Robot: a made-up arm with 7 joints.
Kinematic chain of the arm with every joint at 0, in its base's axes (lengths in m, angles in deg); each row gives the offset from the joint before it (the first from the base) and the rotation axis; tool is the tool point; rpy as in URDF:
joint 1: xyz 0 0 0 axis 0.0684 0.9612 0.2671
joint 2: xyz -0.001 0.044 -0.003 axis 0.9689 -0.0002 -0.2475
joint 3: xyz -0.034 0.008 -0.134 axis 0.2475 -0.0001 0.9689
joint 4: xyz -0.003 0 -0.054 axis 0.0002 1 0
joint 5: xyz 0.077 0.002 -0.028 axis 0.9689 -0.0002 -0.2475
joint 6: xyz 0.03 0 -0.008 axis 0.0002 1 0
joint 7: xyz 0.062 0 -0.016 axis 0.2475 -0.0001 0.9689
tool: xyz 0 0 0 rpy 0 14.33 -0.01
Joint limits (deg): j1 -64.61..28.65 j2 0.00..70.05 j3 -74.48..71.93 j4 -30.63..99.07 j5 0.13..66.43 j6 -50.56..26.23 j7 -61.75..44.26
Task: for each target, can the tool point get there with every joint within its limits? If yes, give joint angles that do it. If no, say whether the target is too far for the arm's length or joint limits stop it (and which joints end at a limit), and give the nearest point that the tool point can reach.
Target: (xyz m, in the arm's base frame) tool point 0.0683 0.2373 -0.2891
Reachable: yes | joints -13.14 28.20 47.18 79.43 33.27 -43.02 11.97
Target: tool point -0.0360 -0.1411 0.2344
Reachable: no: joint limits stop it (at a limit: joint 1, joint 2, joint 4, joint 5) | nearest point 0.1135 -0.0802 0.0119 | short by 0.275 m
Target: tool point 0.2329 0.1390 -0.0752
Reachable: yes | joints -39.50 12.61 33.36 1.98 21.27 -30.23 -12.44
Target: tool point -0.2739 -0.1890 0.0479
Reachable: no: joint limits stop it (at a limit: joint 1, joint 2, joint 3, joint 5, joint 6) | nearest point -0.0818 -0.1127 -0.1134 | short by 0.262 m
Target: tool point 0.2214 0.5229 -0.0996
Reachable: no: too far | nearest point 0.1570 0.3749 -0.0691 | short by 0.164 m
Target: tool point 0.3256 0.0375 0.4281
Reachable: no: too far | nearest point 0.1855 0.1483 0.1378 | short by 0.341 m
